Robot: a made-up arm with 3 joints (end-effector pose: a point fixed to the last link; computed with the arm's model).
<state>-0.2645 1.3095 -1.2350</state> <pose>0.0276 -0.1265 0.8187 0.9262 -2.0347 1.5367</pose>
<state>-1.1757 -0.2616 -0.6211</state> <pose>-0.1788 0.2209 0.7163 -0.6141 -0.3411 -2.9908</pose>
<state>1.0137 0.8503 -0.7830</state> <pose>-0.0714 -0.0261 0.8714 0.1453 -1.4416 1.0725</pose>
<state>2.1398 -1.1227 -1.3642</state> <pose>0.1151 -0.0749 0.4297 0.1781 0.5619 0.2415</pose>
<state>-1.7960 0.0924 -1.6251</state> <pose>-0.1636 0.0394 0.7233 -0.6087 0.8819 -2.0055</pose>
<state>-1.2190 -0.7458 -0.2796</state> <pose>-0.2139 0.2721 0.5697 0.1391 1.0132 2.7691</pose>
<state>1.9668 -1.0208 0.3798</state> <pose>0.1061 -0.2164 0.4603 1.1961 -0.1249 -0.7981</pose>
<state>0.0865 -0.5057 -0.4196</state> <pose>0.1151 0.2866 0.6476 0.5858 0.2790 1.7435</pose>
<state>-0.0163 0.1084 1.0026</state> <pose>0.1998 0.2100 0.7405 2.0399 0.7164 1.0393</pose>
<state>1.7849 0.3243 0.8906</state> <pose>0.0306 -0.1744 0.7969 1.5503 -1.1959 0.1565</pose>
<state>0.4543 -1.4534 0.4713</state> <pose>0.2283 0.0989 0.3390 0.7044 0.9578 0.1887</pose>
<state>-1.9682 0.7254 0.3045</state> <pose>-0.0477 0.2209 0.8806 -1.2439 -1.3392 -1.3713</pose>
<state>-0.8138 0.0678 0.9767</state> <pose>0.0185 0.3276 0.7335 1.7137 1.5743 1.4662</pose>
